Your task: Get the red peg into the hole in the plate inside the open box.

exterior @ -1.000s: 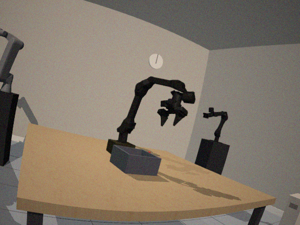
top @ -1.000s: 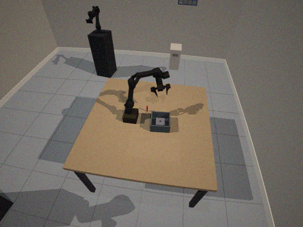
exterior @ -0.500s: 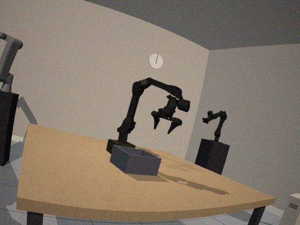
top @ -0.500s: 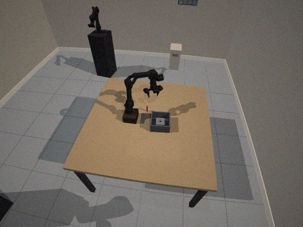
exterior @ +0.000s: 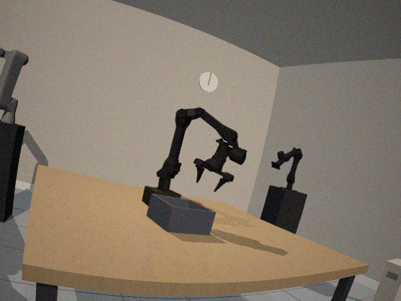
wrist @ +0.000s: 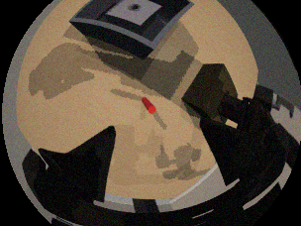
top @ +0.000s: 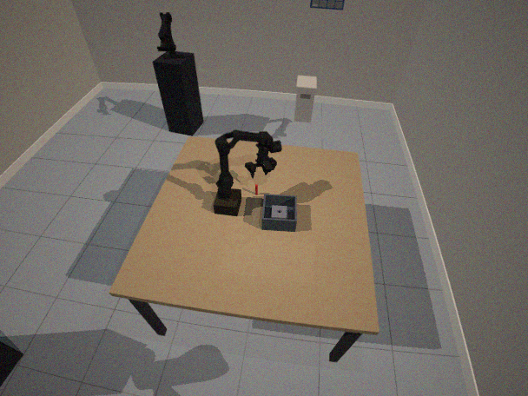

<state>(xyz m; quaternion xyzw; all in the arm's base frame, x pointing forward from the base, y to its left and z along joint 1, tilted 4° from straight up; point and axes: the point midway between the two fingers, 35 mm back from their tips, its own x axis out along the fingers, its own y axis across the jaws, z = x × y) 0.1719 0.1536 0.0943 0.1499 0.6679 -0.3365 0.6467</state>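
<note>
My gripper tip is 2 cm past the red peg and 12 cm above it. Round my gripper tip: grey box (17 cm ahead, 14 cm to the right, 13 cm below); light grey plate (17 cm ahead, 14 cm to the right, 11 cm below).
</note>
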